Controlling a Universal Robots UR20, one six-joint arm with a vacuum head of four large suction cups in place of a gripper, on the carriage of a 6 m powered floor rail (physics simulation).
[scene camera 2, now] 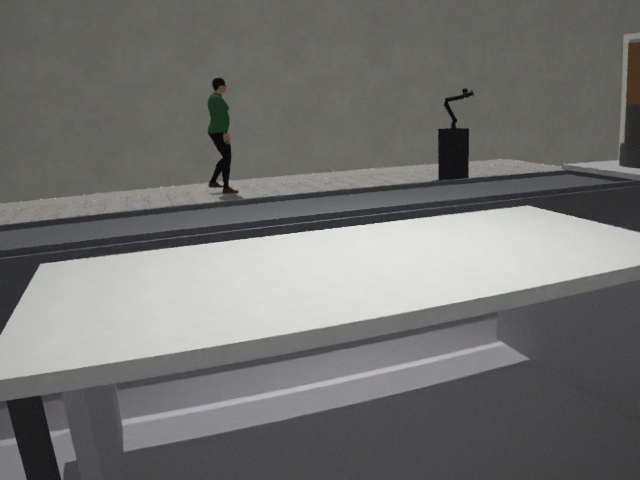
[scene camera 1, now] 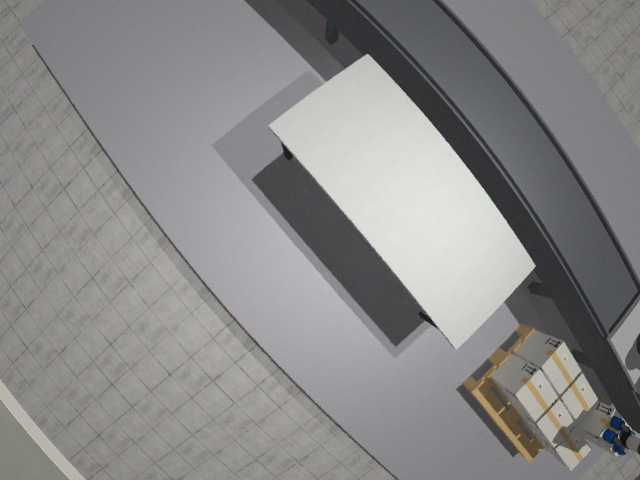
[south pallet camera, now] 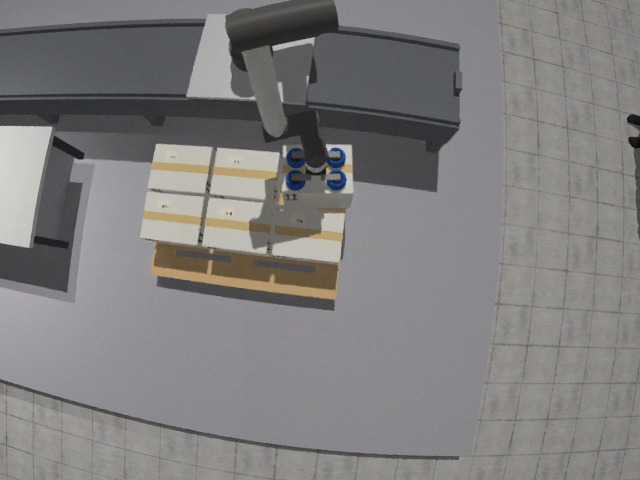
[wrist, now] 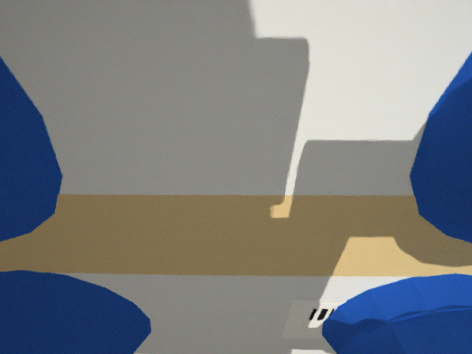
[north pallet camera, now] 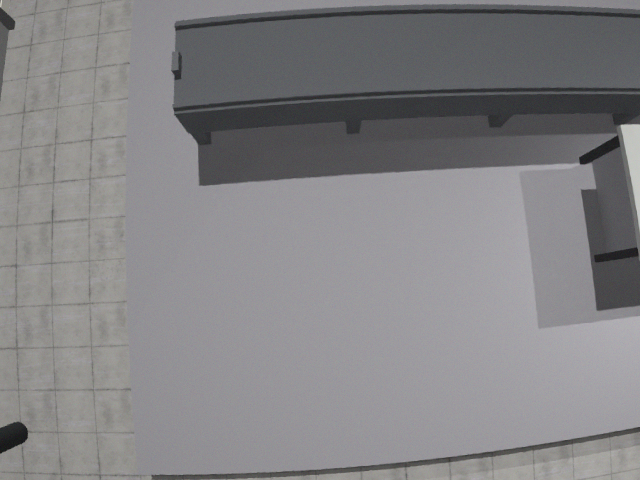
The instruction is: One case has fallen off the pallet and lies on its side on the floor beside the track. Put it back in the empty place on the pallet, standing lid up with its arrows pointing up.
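Places are measured from the arm's base along level axes (x ahead, y left, z up), in millimetres.
Pixels of known places: hand, its tool point: (wrist: 235, 222).
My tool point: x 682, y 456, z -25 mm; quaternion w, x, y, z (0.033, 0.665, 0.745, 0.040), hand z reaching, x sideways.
Ahead of a thing's pixels: the offset from my tool point to its top centre. Level surfaces: height alone.
The white case {1 mm ahead, 7 mm left, 36 mm up} (scene camera 1: 594, 426) (south pallet camera: 325, 200) (wrist: 150, 125) with a tan tape band is at the back right corner place of the pallet (scene camera 1: 501, 419) (south pallet camera: 242, 284). It looks level, with its taped face up; arrows show on its side near the top edge. My suction gripper (scene camera 1: 618, 435) (south pallet camera: 315, 169) (wrist: 236, 225) has its four blue cups on the top and is shut on the case. The case sits about level with its neighbours or slightly higher; its underside is hidden. A narrow strip of pallet shows between it and the front right case {319 mm ahead, 5 mm right, 114 mm down} (south pallet camera: 310, 248).
Several other taped cases stand in two rows on the pallet, among them the back middle case {19 mm ahead, 408 mm right, 114 mm down} (south pallet camera: 245, 186) just left of the held one. The long grey track (north pallet camera: 392, 56) (south pallet camera: 387, 72) runs behind. A white table {15 mm down} (scene camera 1: 403, 201) (scene camera 2: 320, 279) stands beyond the pallet's left end. A person (scene camera 2: 218, 113) is behind the track.
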